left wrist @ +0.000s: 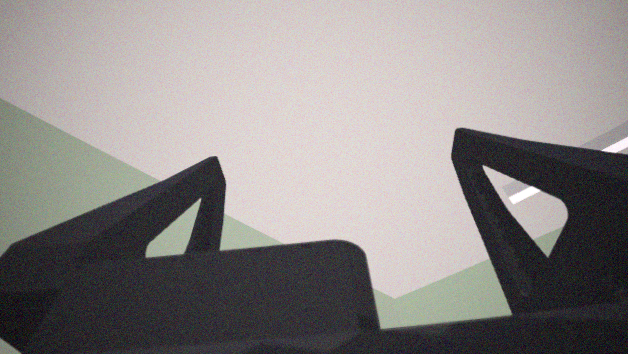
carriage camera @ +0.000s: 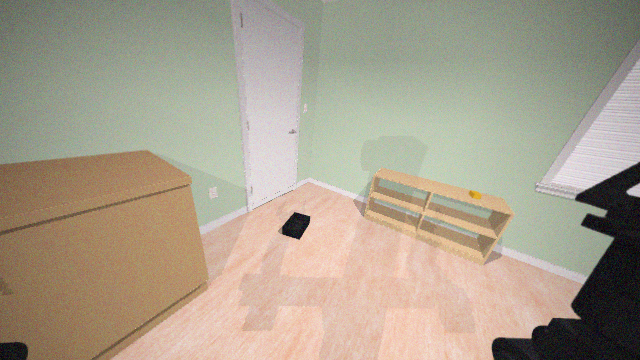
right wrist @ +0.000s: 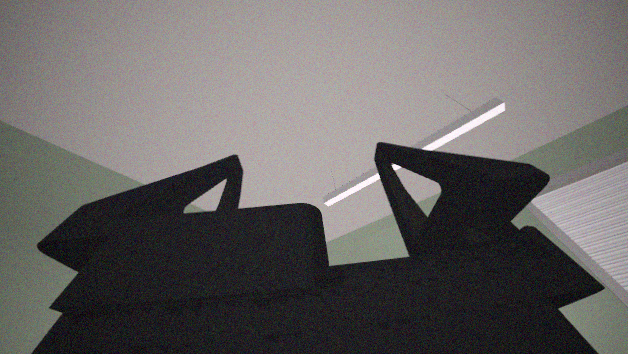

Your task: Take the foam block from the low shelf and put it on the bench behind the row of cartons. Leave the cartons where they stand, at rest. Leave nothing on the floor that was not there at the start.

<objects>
A low wooden shelf (carriage camera: 476,250) is 257 cm from the lens. A grey door (carriage camera: 268,48) is 227 cm from the lens. The marked spots on the grey door and the low wooden shelf are 293 cm apart.
</objects>
